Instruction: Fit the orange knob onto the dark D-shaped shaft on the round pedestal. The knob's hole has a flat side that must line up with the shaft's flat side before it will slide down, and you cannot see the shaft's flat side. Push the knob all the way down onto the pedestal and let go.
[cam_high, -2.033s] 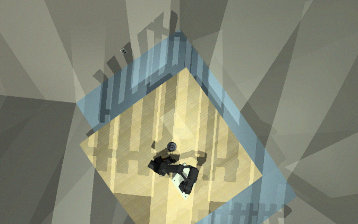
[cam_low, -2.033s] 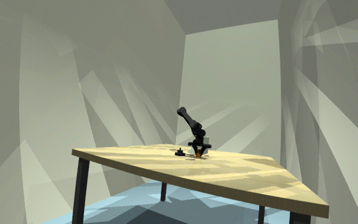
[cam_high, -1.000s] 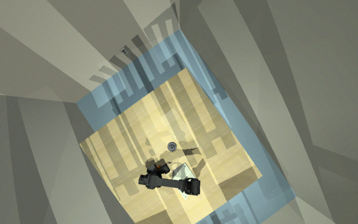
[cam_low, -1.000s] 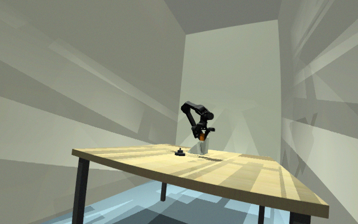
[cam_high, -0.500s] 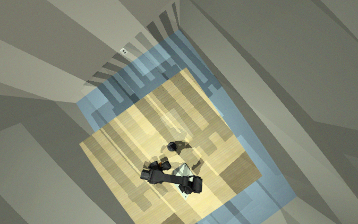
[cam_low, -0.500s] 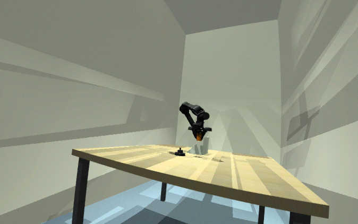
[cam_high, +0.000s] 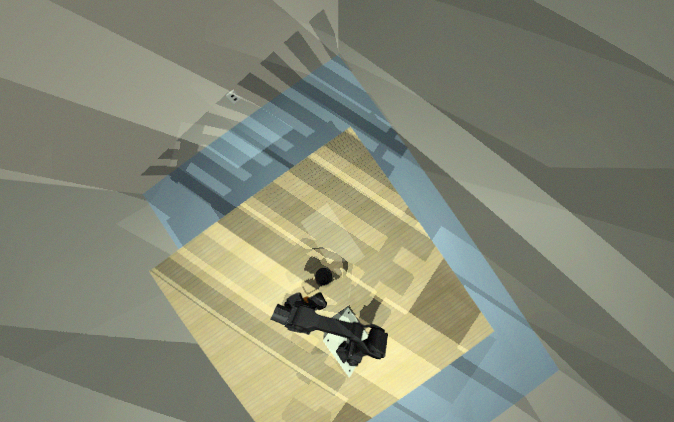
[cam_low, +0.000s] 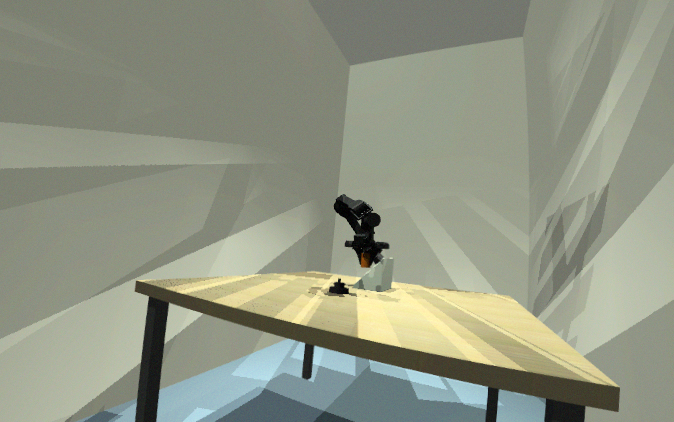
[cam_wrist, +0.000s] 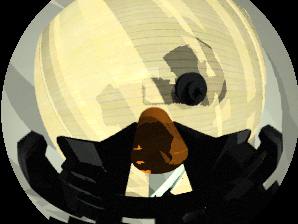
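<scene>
Right now my gripper tip is 30 mm short of the dark round pedestal, 100 mm to the left of it and 100 mm above it. Also, from my gripper tip: orange knob (20 mm above).
</scene>
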